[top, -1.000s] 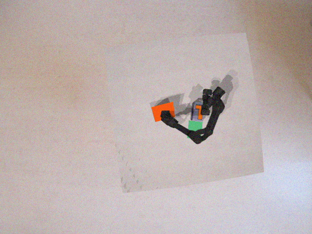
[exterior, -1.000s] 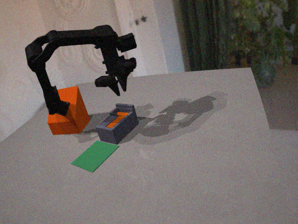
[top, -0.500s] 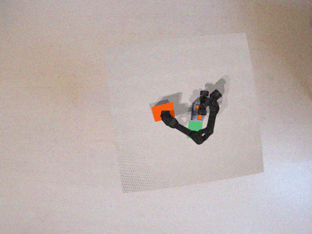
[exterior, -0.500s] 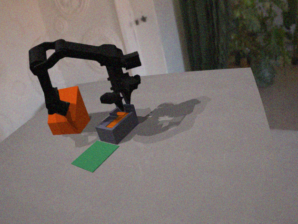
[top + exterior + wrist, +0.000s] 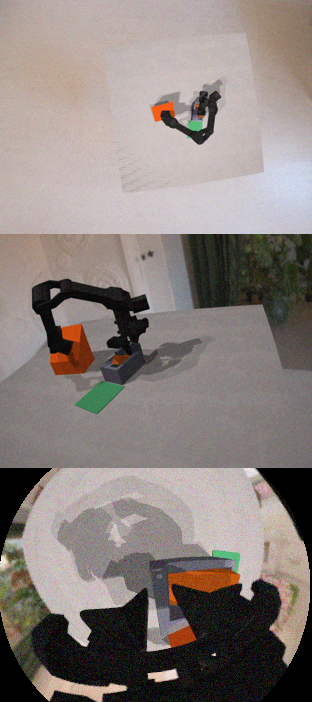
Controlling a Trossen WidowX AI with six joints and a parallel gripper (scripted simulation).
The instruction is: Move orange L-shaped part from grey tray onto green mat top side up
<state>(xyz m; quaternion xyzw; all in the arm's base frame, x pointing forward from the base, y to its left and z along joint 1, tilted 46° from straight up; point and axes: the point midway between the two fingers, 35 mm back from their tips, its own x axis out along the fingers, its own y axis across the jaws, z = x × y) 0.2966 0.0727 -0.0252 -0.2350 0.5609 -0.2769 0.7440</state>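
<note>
The orange L-shaped part is 50 mm to the right of my gripper tip and 10 mm behind it. From my gripper tip the other things lie so: green mat 220 mm to the right, 60 mm below, 40 mm behind.
</note>
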